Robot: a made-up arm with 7 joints. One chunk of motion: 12 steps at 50 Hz.
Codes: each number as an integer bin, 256 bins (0 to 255) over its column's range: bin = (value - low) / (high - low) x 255, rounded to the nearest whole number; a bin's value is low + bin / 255 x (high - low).
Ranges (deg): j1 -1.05..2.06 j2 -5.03..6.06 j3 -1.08..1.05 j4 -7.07..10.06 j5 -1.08..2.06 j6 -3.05..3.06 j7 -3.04..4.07
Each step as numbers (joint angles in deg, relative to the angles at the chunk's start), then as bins.
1 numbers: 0.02 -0.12 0.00 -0.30 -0.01 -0.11 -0.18
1 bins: 88 113 129 101 87 123 103
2 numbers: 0.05 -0.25 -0.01 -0.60 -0.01 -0.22 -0.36
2 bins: 90 110 128 96 87 118 96
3 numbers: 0.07 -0.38 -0.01 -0.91 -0.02 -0.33 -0.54
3 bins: 92 107 128 92 86 114 90
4 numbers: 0.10 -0.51 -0.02 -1.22 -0.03 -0.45 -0.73
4 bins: 94 104 127 87 85 109 83
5 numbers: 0.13 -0.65 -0.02 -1.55 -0.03 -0.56 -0.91
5 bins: 97 101 127 82 85 104 76
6 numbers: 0.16 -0.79 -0.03 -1.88 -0.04 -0.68 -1.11
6 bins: 99 97 126 77 84 99 69
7 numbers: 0.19 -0.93 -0.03 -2.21 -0.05 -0.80 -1.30
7 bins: 102 94 126 72 84 94 62
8 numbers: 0.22 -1.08 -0.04 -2.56 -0.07 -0.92 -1.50
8 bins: 104 91 125 67 82 89 55
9 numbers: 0.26 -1.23 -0.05 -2.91 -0.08 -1.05 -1.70
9 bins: 107 87 123 62 81 83 48
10 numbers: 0.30 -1.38 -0.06 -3.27 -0.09 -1.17 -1.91
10 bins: 111 84 122 57 80 78 41
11 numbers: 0.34 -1.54 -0.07 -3.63 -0.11 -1.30 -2.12
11 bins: 114 80 121 51 79 73 33
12 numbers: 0.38 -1.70 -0.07 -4.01 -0.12 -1.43 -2.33
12 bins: 117 77 121 46 78 68 25
